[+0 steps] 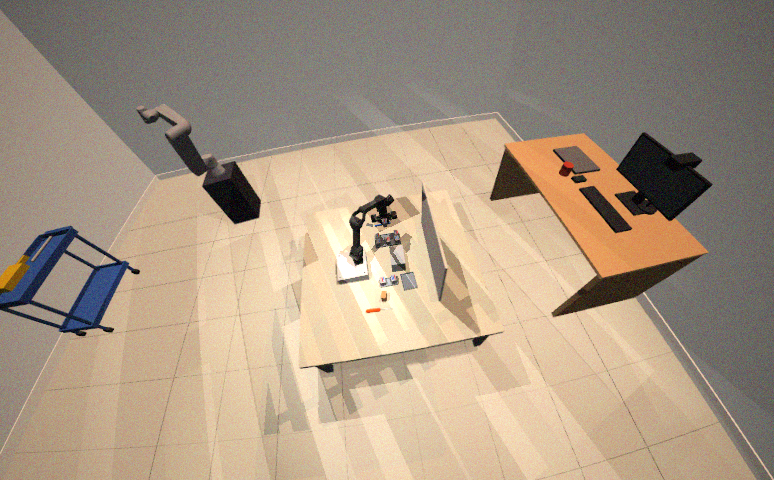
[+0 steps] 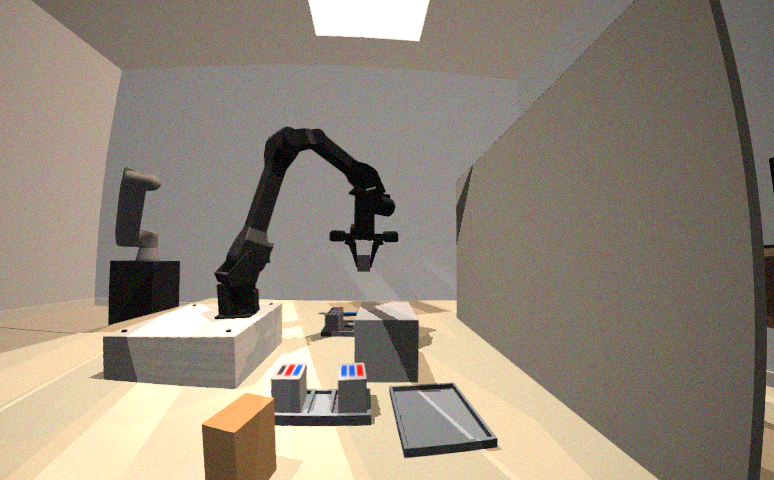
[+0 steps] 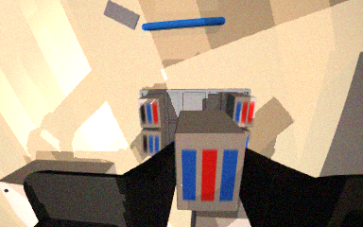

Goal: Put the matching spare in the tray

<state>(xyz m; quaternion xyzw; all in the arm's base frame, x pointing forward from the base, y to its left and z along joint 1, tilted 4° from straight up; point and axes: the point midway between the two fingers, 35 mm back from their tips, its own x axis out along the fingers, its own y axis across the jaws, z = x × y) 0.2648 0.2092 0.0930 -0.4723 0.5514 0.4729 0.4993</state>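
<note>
My gripper tip is 50 mm short of the dark grey tray, 430 mm to the left of it and 160 mm above it. The rest, counted from my gripper tip: tall grey panel 260 mm ahead, 290 mm to the right, 60 mm above; then brown box 140 mm behind, 500 mm to the right, 130 mm below.
</note>
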